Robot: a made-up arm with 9 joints. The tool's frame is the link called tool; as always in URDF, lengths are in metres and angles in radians. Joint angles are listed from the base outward.
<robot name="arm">
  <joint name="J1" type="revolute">
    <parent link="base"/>
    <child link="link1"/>
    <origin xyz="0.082 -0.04 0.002" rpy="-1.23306 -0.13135 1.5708"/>
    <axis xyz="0 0 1"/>
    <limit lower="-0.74" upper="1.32"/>
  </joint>
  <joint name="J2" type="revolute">
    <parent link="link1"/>
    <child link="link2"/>
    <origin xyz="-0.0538 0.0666 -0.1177" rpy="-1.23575 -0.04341 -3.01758"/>
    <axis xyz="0 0 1"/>
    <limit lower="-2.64" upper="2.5"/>
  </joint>
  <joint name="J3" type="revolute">
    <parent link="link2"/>
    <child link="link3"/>
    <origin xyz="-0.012 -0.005 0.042" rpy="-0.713 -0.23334 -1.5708"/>
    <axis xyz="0 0 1"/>
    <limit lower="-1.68" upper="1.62"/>
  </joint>
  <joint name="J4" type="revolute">
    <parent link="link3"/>
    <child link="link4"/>
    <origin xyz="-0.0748 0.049 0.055" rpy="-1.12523 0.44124 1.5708"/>
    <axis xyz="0 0 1"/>
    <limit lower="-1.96" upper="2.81"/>
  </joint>
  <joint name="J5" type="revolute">
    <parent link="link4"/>
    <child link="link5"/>
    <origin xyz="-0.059 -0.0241 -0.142" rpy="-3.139 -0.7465 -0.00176"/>
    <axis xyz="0 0 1"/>
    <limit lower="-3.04" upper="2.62"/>
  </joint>
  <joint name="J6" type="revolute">
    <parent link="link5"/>
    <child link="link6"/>
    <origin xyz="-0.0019 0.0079 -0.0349" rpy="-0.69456 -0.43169 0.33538"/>
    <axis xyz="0 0 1"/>
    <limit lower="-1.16" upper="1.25"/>
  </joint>
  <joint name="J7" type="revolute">
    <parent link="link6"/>
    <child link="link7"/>
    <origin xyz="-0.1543 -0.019 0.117" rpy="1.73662 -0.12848 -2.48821"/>
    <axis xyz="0 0 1"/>
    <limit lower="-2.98" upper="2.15"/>
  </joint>
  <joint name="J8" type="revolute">
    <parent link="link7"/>
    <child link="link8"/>
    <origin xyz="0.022 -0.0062 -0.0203" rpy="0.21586 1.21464 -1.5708"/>
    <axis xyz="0 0 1"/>
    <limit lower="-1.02" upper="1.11"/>
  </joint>
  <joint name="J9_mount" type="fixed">
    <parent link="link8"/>
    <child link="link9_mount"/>
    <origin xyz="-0.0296 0.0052 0" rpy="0 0 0"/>
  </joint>
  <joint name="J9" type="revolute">
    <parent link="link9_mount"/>
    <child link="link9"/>
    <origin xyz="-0.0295 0.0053 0" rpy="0.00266 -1.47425 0"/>
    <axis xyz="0 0 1"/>
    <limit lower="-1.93" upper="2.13"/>
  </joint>
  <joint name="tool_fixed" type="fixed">
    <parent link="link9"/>
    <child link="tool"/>
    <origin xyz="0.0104 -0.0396 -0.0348" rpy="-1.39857 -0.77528 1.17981"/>
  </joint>
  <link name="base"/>
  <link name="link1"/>
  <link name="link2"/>
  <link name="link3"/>
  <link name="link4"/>
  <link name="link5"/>
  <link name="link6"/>
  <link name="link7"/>
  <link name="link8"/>
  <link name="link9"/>
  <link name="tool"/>
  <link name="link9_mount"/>
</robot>
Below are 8 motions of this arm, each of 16 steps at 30 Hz.
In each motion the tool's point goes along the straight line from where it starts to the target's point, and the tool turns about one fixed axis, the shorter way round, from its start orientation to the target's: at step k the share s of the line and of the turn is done. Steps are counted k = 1, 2, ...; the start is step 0. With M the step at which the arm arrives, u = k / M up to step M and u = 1 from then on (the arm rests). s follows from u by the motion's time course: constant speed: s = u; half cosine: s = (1 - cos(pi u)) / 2; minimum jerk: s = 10 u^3 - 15 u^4 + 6 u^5.
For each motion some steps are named. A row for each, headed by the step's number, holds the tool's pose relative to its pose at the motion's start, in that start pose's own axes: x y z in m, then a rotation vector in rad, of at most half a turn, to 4 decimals.
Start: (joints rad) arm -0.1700 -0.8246 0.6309 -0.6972 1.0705 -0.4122 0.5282 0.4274 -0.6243
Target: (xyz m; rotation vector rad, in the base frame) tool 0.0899 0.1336 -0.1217 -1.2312 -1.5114 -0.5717
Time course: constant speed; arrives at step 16
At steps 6, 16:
6: -0.0452 -0.0216 0.0017 0.0893 -0.1474 -0.2350
16: -0.1205 -0.0575 0.0046 0.2381 -0.3930 -0.6266

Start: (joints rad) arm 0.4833 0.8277 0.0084 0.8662 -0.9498 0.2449 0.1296 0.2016 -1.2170
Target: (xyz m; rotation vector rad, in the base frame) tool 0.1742 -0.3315 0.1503 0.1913 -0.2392 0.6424
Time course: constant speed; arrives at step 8
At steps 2, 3, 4, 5, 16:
2: 0.0068 0.0041 0.0033 -0.0471 0.0713 0.0176
3: 0.0102 0.0062 0.0049 -0.0706 0.1069 0.0264
4: 0.0137 0.0082 0.0066 -0.0941 0.1426 0.0352
5: 0.0171 0.0103 0.0082 -0.1177 0.1782 0.0440
16: 0.0273 0.0165 0.0131 -0.1883 0.2851 0.0703

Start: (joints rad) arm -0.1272 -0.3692 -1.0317 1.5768 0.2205 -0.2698 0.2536 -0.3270 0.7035
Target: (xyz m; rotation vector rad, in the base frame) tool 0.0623 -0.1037 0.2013 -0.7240 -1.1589 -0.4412
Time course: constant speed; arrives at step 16
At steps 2, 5, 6, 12, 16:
2: -0.0026 -0.0021 -0.0109 0.0381 0.0482 0.0545
5: -0.0065 -0.0051 -0.0272 0.0951 0.1204 0.1362
6: -0.0078 -0.0062 -0.0326 0.1142 0.1445 0.1635
12: -0.0155 -0.0123 -0.0652 0.2283 0.2889 0.3269
16: -0.0207 -0.0164 -0.0869 0.3045 0.3853 0.4359

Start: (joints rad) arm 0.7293 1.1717 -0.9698 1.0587 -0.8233 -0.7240 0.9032 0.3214 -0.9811
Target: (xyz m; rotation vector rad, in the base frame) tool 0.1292 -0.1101 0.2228 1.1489 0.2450 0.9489
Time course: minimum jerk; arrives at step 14
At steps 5, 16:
5: -0.0096 0.0130 -0.0223 0.0433 0.1495 0.1008
16: -0.0391 0.0527 -0.0907 0.1759 0.6070 0.4091

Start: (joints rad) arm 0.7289 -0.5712 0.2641 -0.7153 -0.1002 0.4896 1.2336 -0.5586 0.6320
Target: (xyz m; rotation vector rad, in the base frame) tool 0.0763 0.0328 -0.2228 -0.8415 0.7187 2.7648
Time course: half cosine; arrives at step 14
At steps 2, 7, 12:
2: -0.0023 0.0023 -0.0034 0.0107 0.0281 0.0250
7: -0.0237 0.0228 -0.0340 0.1080 0.2835 0.2527
12: -0.0451 0.0434 -0.0645 0.2054 0.5390 0.4803

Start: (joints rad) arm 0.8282 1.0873 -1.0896 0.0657 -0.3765 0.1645 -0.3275 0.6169 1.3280
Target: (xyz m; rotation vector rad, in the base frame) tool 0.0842 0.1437 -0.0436 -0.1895 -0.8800 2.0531
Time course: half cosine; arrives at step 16
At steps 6, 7, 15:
6: -0.0134 0.0024 -0.0204 -0.0453 0.0635 0.1651
7: -0.0175 0.0032 -0.0266 -0.0590 0.0828 0.2152
15: -0.0430 0.0078 -0.0655 -0.1452 0.2037 0.5296

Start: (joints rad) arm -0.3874 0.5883 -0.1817 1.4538 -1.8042 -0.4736 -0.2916 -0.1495 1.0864
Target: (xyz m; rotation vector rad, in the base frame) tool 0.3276 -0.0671 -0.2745 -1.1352 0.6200 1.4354
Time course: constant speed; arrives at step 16
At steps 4, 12, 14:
4: 0.0086 -0.0317 0.0325 -0.0209 -0.1946 0.0592
12: 0.0259 -0.0952 0.0975 -0.0627 -0.5839 0.1777
14: 0.0302 -0.1110 0.1137 -0.0731 -0.6813 0.2073

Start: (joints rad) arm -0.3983 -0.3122 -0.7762 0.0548 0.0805 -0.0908 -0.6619 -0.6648 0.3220
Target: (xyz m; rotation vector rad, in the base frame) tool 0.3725 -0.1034 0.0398 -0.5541 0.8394 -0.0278
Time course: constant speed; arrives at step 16
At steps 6, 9, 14, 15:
6: 0.0505 0.0051 -0.0318 0.0994 0.1405 0.0216
9: 0.0758 0.0076 -0.0478 0.1491 0.2107 0.0324
14: 0.1179 0.0119 -0.0743 0.2319 0.3278 0.0505
15: 0.1264 0.0127 -0.0796 0.2484 0.3512 0.0541

